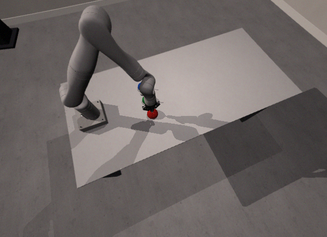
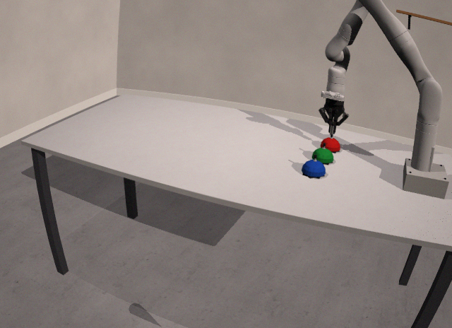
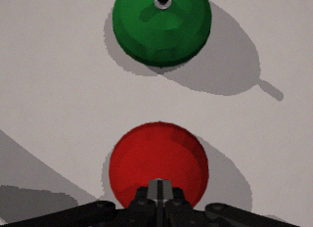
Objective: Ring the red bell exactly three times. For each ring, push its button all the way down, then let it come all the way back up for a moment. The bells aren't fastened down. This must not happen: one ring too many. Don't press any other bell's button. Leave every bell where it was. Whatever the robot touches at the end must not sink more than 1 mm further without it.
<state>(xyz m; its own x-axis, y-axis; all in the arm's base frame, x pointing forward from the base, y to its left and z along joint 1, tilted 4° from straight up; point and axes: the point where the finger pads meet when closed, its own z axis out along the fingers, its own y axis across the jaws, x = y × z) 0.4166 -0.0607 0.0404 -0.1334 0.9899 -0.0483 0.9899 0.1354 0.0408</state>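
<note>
Now: hand 40 mm above the red bell. The rest, counted from my hand: blue bell (40 mm behind, 260 mm to the left, 40 mm below); green bell (20 mm behind, 130 mm to the left, 40 mm below).
</note>
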